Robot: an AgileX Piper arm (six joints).
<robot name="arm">
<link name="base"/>
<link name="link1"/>
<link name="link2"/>
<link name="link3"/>
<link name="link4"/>
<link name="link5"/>
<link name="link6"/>
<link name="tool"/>
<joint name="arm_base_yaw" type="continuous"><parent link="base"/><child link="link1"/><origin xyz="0 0 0.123" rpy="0 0 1.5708"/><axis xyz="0 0 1"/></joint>
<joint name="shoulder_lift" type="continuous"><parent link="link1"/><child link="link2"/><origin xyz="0 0 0" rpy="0 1.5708 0"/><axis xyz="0 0 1"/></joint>
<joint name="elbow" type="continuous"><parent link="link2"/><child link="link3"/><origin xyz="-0.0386 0.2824 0" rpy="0 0 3.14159"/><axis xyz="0 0 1"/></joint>
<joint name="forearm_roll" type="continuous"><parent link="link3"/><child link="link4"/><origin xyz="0.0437 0.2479 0" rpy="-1.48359 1.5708 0"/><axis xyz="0 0 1"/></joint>
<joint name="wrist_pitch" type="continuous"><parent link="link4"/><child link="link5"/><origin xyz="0 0 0" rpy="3.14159 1.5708 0"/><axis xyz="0 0 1"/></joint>
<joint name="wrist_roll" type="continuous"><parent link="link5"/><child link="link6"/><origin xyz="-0.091 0 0" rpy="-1.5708 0 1.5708"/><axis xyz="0 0 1"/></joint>
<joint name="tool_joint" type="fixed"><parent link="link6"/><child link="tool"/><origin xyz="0 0 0" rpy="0 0 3.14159"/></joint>
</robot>
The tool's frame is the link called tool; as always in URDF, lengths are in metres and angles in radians. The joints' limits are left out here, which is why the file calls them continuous.
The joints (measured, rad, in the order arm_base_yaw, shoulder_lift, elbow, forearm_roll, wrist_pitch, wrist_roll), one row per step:
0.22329, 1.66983, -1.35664, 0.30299, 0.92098, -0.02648
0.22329, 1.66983, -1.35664, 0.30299, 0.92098, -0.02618
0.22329, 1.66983, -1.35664, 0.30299, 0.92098, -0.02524
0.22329, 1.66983, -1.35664, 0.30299, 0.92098, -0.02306
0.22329, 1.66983, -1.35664, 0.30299, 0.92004, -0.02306
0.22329, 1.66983, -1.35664, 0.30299, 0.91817, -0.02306
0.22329, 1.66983, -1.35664, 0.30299, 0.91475, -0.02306
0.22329, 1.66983, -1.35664, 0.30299, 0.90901, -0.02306
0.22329, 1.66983, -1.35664, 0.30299, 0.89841, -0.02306
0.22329, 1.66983, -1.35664, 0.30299, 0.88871, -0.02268
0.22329, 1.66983, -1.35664, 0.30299, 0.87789, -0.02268
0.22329, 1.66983, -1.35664, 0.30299, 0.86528, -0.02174
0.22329, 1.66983, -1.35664, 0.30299, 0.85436, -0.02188
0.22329, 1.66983, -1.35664, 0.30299, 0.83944, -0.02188
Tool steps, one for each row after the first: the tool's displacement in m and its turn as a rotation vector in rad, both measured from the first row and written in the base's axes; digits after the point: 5 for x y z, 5 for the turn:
0.00000, 0.00000, 0.00000, 0.00011, 0.00010, -0.00026
0.00000, 0.00000, 0.00000, 0.00044, 0.00040, -0.00109
0.00000, 0.00000, 0.00000, 0.00122, 0.00111, -0.00300
0.00008, 0.00000, 0.00003, 0.00136, 0.00022, -0.00327
0.00024, 0.00001, 0.00010, 0.00163, -0.00155, -0.00381
0.00052, 0.00001, 0.00022, 0.00214, -0.00478, -0.00480
0.00100, 0.00002, 0.00042, 0.00299, -0.01021, -0.00647
0.00189, 0.00004, 0.00081, 0.00455, -0.02023, -0.00954
0.00269, 0.00006, 0.00117, 0.00613, -0.02928, -0.01269
0.00359, 0.00007, 0.00158, 0.00773, -0.03951, -0.01583
0.00462, 0.00008, 0.00207, 0.00995, -0.05113, -0.02030
0.00552, 0.00008, 0.00251, 0.01152, -0.06150, -0.02334
0.00673, 0.00008, 0.00311, 0.01373, -0.07560, -0.02767

